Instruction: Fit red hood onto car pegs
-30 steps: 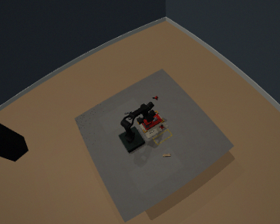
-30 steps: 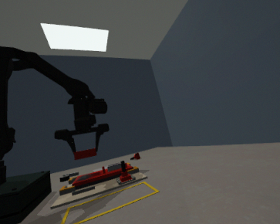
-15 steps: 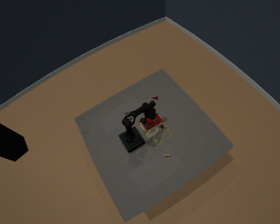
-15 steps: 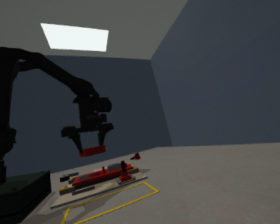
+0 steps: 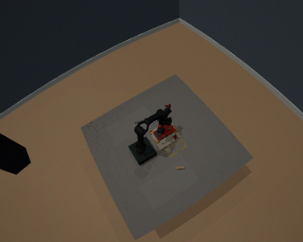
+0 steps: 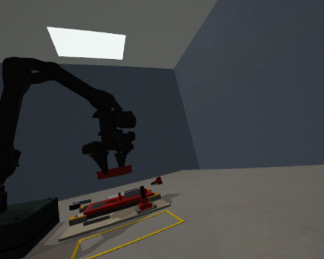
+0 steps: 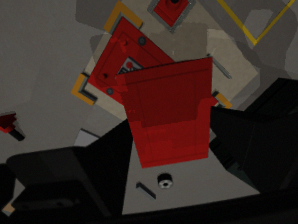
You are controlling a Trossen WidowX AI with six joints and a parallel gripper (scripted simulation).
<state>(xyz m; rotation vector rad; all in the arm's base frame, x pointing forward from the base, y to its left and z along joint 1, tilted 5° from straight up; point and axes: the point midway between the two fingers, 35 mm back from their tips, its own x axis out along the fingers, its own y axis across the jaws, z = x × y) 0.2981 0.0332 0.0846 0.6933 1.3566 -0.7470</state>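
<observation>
Now: gripper tip 4 cm short of the grey engine block and 8 cm above it. From my gripper tip the other things lie so: pale piece (13 cm behind, 37 cm to the right, 10 cm below); red hood (1 cm above); jig (1 cm to the right, 10 cm below).
</observation>
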